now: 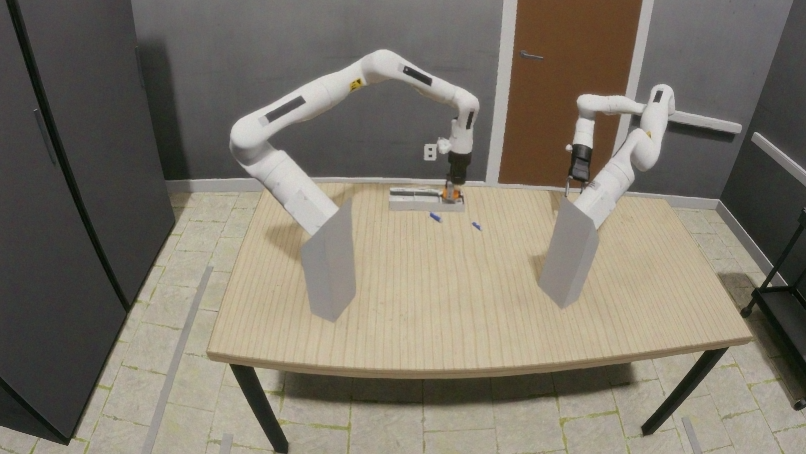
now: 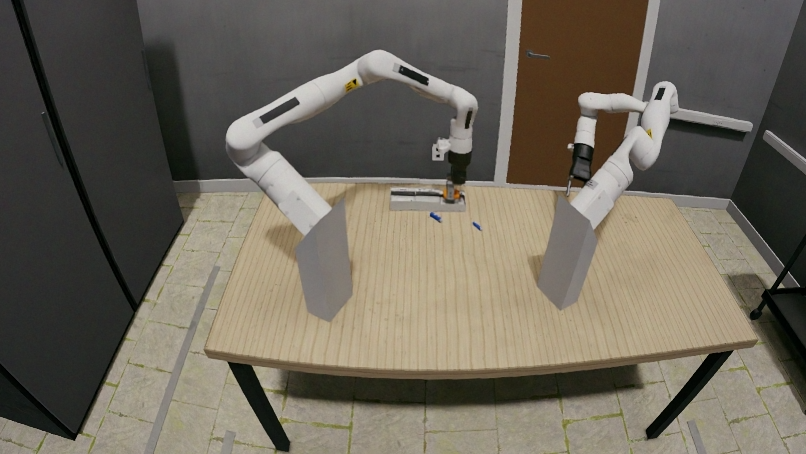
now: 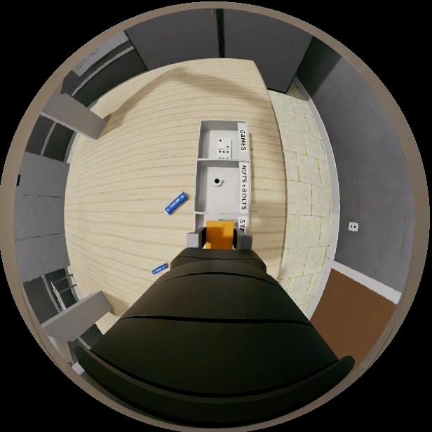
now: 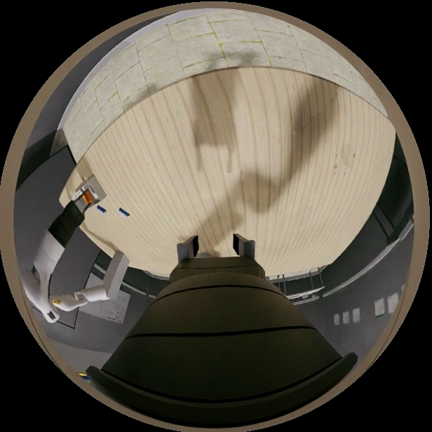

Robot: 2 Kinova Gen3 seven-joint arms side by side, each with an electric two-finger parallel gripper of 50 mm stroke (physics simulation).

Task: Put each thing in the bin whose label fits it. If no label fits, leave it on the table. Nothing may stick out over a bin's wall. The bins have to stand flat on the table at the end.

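Frame: origin at the left arm's base, x left, y back, z up, level; millimetres.
Seen in the pictures: left gripper, fingertip midpoint: [image 1: 448,194] [image 2: 449,194]; right gripper, fingertip midpoint: [image 1: 573,198].
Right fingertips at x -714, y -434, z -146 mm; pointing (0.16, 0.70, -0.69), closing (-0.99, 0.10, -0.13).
Offsets run from my right fingertips to a thing's top centre. Level surfaces: height alone.
A grey three-part bin tray @[dz -88, dx +499, dy -64 mm] [image 1: 420,206] [image 2: 420,206] [image 3: 220,160] stands flat at the table's back. Its labels read GAMES, NUTS+BOLTS and, partly hidden, STA. My left gripper [image 1: 451,194] [image 3: 219,234] is shut on an orange block [image 3: 220,230] [image 4: 88,197], low at the STA compartment. A white domino [image 3: 224,142] lies in GAMES; a small round piece with a dark hole [image 3: 219,183] lies in NUTS+BOLTS. A larger blue battery @[dz -113, dx +463, dy +16 mm] [image 1: 435,217] [image 2: 435,217] [image 3: 176,203] and a smaller one @[dz -117, dx +327, dy +41 mm] [image 1: 477,226] [image 2: 477,226] [image 3: 160,269] lie on the table. My right gripper [image 1: 575,188] [image 4: 215,241] is open and empty.
The grey arm mounts [image 1: 329,276] [image 1: 566,259] stand on the table @[dz -127 mm] [image 1: 451,327], left and right of its middle. The right arm's gripper hangs far to the right of the tray. The wall stands close behind the table's back edge.
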